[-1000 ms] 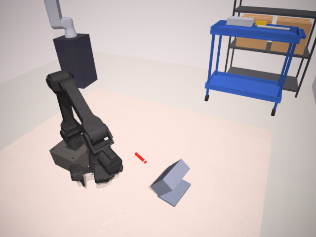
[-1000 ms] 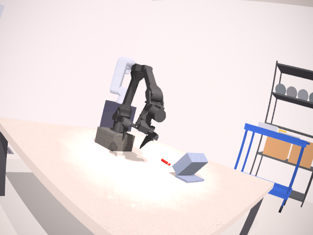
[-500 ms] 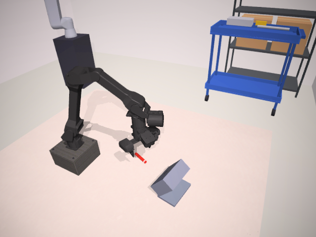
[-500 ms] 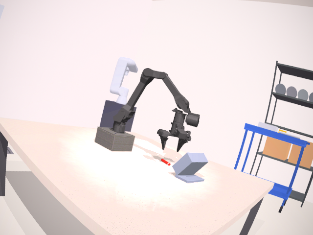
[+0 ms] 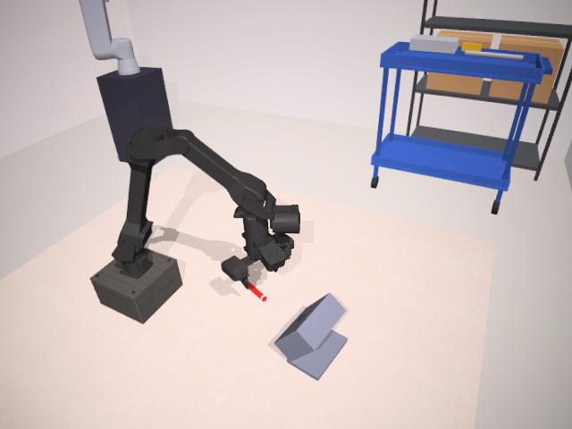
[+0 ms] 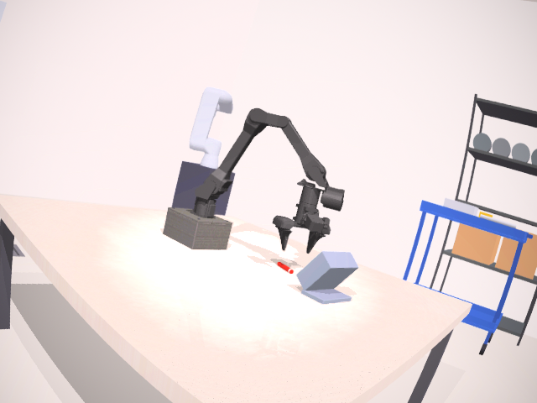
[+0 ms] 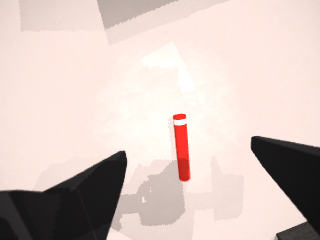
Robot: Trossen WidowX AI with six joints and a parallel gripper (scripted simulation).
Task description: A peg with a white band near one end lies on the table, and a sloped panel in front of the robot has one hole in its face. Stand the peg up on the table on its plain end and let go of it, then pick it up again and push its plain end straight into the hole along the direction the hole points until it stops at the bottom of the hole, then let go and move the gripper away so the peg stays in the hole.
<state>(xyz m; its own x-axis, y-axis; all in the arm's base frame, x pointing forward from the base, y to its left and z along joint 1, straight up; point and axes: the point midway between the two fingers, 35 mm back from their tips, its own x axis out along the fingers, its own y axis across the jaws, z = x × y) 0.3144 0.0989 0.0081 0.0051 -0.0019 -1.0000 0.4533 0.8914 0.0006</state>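
Right now my gripper tip is 10 mm past the red peg, 10 mm to the right of it and 60 mm above it. Round my gripper tip: grey sloped panel: 170 mm ahead, 100 mm to the right.
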